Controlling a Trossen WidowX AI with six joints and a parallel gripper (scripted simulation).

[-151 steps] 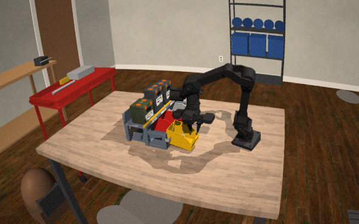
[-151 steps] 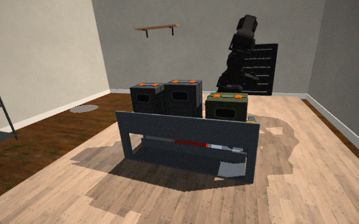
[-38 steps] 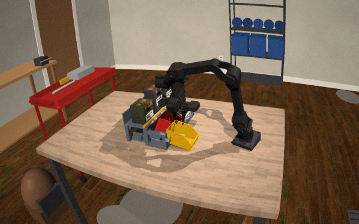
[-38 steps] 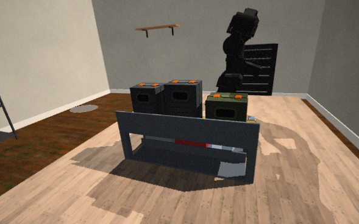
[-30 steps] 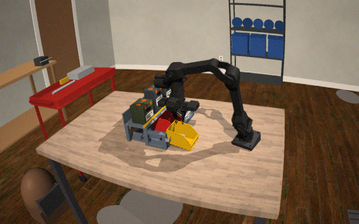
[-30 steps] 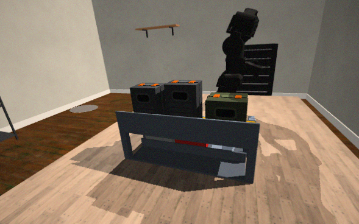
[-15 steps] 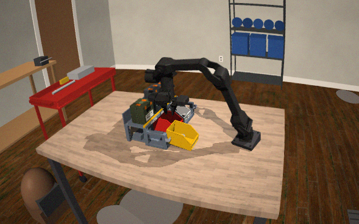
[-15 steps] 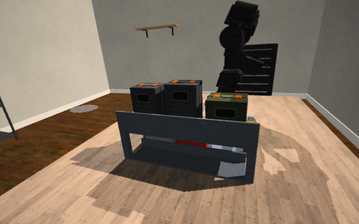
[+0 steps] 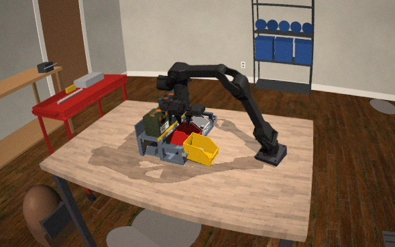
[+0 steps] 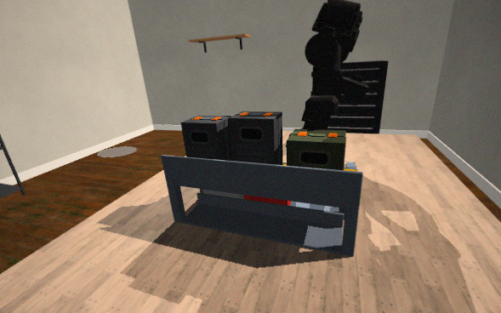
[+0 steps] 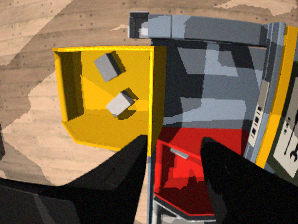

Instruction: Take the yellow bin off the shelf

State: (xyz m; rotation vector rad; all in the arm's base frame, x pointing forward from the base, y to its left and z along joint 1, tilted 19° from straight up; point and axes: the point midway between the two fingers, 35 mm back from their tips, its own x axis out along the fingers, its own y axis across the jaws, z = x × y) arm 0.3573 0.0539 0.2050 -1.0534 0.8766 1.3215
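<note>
Now: the yellow open bin 14 cm below my hand, 7 cm behind it and 1 cm to the right of it. The rest, counted from my hand: green case 14 cm ahead, 4 cm below, 1 cm to the left; then red bin 15 cm below, 11 cm to the right, 7 cm ahead.
</note>
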